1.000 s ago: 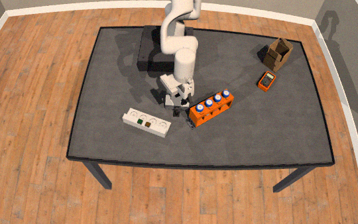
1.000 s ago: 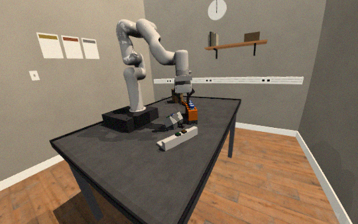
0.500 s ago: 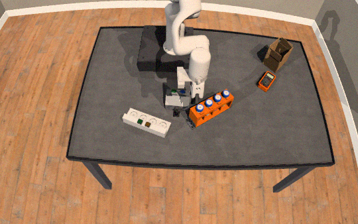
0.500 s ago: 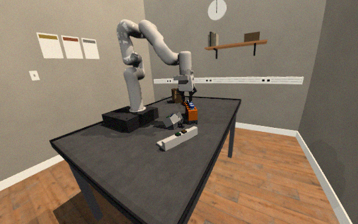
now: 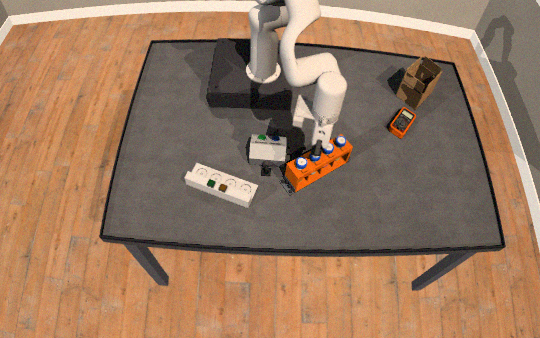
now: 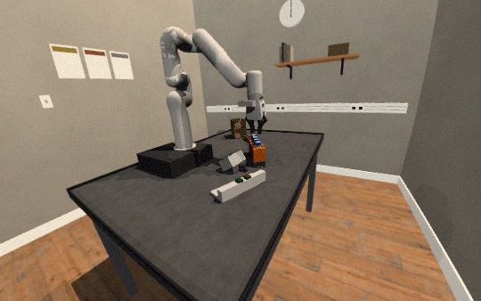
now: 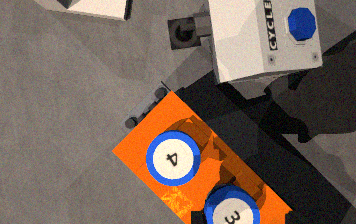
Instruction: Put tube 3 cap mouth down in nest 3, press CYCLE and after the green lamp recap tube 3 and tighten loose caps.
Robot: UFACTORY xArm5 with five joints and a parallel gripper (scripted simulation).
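My gripper is now 6 cm above the cap 3. Round my hand: cap 2 (6 cm below, 4 cm to the left, 3 cm behind); cap 4 (6 cm below, 4 cm to the right, 3 cm ahead); cap 1 (9 cm to the left, 6 cm below, 6 cm behind).
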